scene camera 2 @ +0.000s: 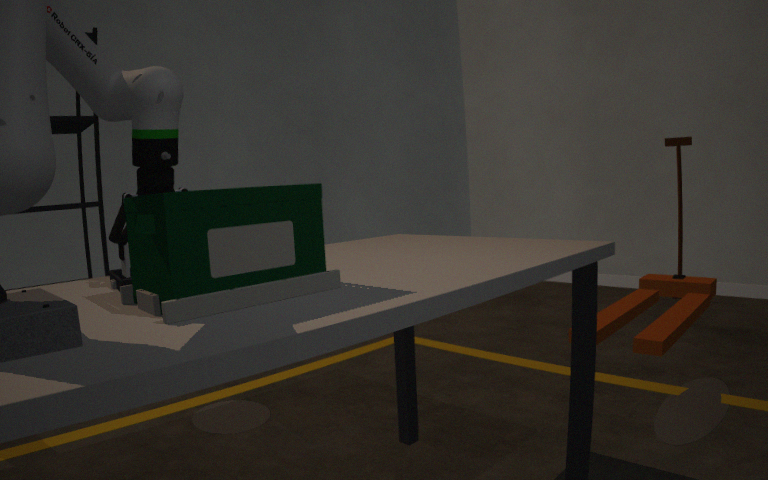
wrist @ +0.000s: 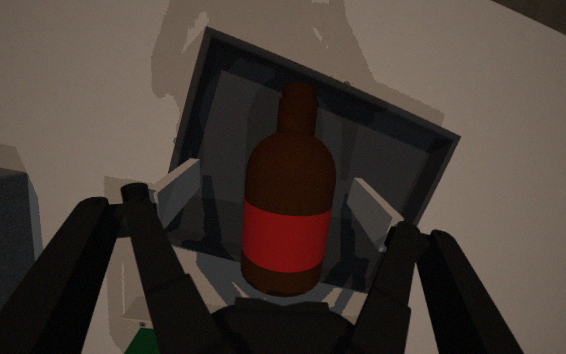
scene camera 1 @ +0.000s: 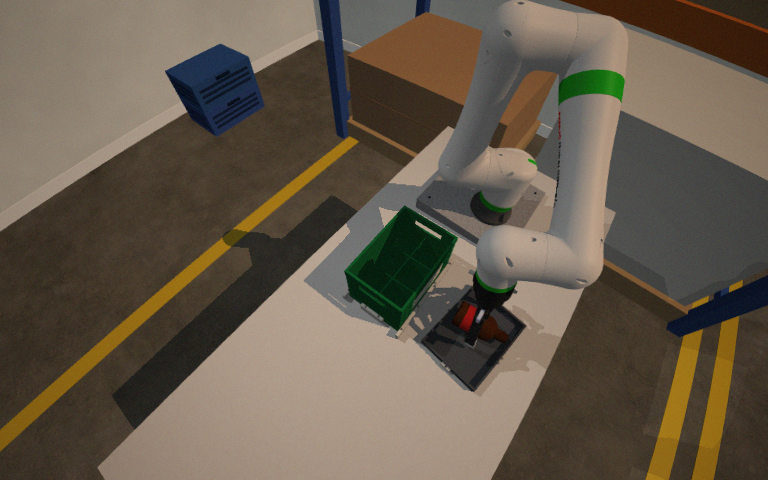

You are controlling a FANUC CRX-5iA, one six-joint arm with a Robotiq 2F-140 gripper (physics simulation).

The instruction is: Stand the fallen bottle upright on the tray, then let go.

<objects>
brown bottle: wrist; scene camera 1
same spot on brown bottle: (wrist: 290,180) = (scene camera 1: 490,322)
</objects>
